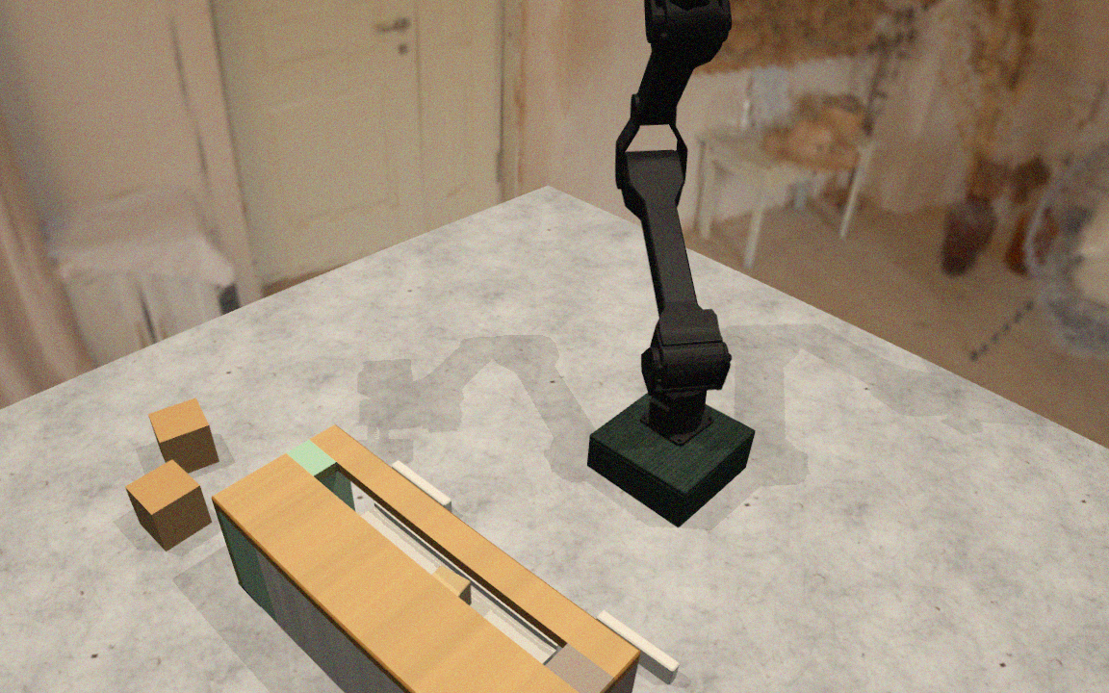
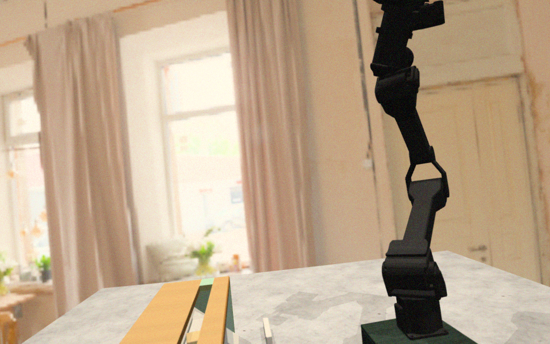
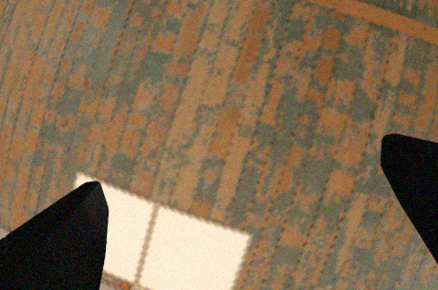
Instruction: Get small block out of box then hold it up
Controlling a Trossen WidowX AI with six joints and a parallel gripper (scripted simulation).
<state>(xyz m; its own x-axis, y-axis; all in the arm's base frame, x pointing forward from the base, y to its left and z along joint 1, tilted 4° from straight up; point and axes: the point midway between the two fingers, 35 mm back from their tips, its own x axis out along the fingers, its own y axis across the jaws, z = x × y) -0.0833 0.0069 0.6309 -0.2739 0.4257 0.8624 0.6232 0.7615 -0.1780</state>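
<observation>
The small tan block lies 43 cm ahead of my gripper tip, 5 cm to the left of it and 63 cm below it. Round my gripper tip: box (42 cm ahead, 3 cm to the left, 66 cm below).
</observation>
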